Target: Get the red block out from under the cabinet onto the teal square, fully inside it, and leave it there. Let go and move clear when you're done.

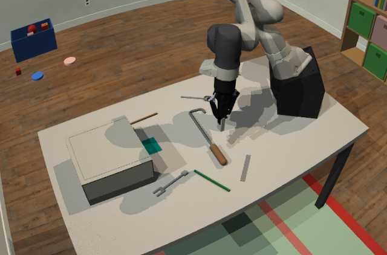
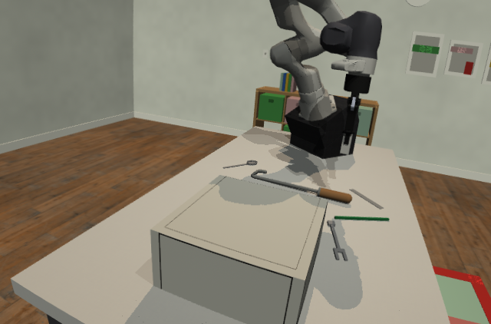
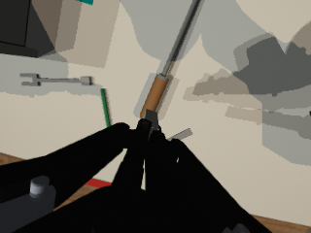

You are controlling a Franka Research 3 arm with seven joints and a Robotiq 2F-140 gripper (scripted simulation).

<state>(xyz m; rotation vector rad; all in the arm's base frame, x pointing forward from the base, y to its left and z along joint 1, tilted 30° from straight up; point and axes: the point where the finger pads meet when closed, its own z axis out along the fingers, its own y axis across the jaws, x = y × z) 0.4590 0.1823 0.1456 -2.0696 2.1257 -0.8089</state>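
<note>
The grey strip lies 200 mm below my hand, 110 mm to the left of it and 60 mm behind it. The rest, counted from my hand: tool with grey shaft 190 mm below, 130 mm to the right, 60 mm behind; then grey forked tool 230 mm ahead, 200 mm below; then green stick 200 mm below, 90 mm ahead, 80 mm to the left.
</note>
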